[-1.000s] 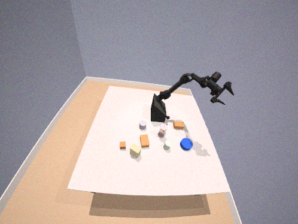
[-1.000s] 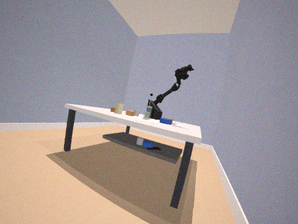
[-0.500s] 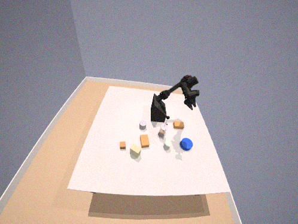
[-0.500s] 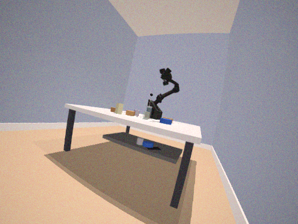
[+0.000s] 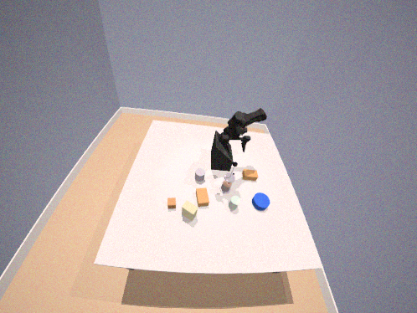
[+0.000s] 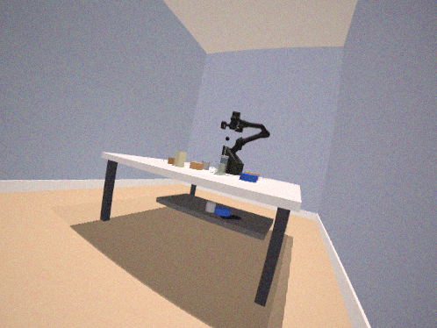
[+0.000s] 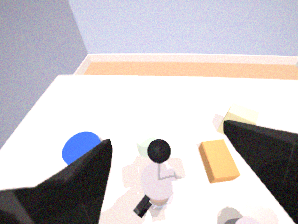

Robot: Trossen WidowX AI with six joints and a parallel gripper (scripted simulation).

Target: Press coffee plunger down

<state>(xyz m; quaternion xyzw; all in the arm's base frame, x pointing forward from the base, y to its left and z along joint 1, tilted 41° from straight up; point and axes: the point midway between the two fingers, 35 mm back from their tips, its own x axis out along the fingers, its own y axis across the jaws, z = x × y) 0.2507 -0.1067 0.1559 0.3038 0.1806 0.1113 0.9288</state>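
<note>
Now: the coffee press 10 mm ahead of my gripper tip, 20 mm to the left of it and 220 mm below it. From my gripper tip the other things lie so: pale green cylinder 160 mm ahead, 30 mm to the left, 310 mm below; then cream block 210 mm ahead, 260 mm to the right, 300 mm below.
</note>
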